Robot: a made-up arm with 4 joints.
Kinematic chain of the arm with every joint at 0, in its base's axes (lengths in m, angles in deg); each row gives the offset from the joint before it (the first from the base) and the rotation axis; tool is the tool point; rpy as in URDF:
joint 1: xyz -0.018 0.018 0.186 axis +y
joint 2: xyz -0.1 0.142 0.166 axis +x
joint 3: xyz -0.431 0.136 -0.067 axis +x
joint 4: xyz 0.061 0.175 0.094 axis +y
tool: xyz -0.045 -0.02 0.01 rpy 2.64 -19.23 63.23
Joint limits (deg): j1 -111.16..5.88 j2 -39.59..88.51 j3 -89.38..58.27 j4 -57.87..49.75
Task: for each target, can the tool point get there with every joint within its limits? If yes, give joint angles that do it. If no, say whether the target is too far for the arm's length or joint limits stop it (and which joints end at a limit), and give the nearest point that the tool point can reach.
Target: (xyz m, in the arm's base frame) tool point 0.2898 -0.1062 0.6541
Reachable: no: joint limits stop it (at a limit: joint 1, joint 2, joint 4) | nearest point -0.4655 0.0532 0.6382 | short by 0.772 m
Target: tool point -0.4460 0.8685 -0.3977
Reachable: no: too far | nearest point -0.3432 0.5080 -0.2574 | short by 0.400 m
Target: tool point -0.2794 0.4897 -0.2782
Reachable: yes | joints -76.16 5.74 -32.04 7.64
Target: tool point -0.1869 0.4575 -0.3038
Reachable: yes | joints -76.63 -10.66 -26.48 -20.87
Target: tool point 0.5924 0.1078 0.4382
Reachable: no: joint limits stop it (at a limit: joint 1, joint 2, joint 3, joint 4) | nearest point 0.3250 0.2294 -0.2082 | short by 0.710 m
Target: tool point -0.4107 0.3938 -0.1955
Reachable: yes | joints -68.20 -16.61 29.41 36.70
